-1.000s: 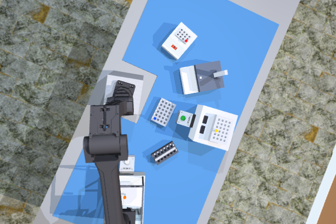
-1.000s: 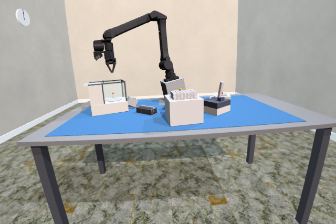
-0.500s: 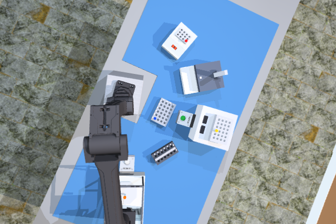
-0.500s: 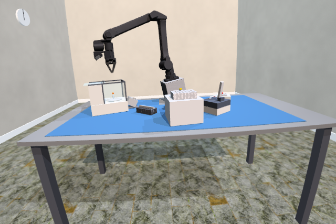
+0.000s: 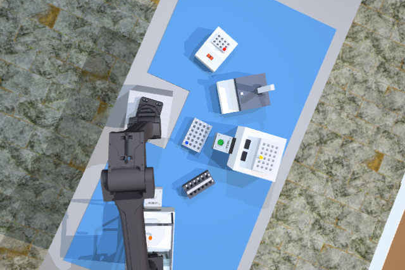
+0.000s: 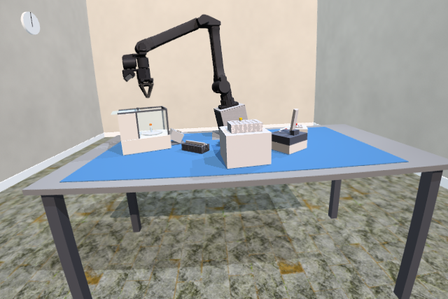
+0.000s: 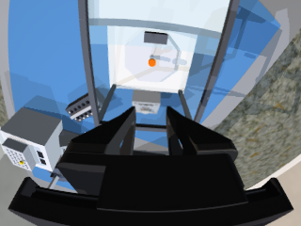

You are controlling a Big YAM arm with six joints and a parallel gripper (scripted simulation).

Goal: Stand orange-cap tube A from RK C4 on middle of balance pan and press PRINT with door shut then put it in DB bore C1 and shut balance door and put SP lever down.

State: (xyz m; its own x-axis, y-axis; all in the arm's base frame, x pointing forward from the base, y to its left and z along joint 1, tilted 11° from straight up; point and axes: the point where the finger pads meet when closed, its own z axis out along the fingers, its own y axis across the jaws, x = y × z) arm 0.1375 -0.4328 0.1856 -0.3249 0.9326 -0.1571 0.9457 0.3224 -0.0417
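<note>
The balance door is 8 cm to the right of my hand, 7 cm below it and 2 cm ahead of it. The rest, counted from my hand: tube rack RK: 43 cm to the left, 26 cm below, 7 cm ahead; then white key: 21 cm below, 15 cm to the left, 4 cm behind; then black magnet block: 26 cm below, 23 cm to the left, 14 cm ahead.
</note>
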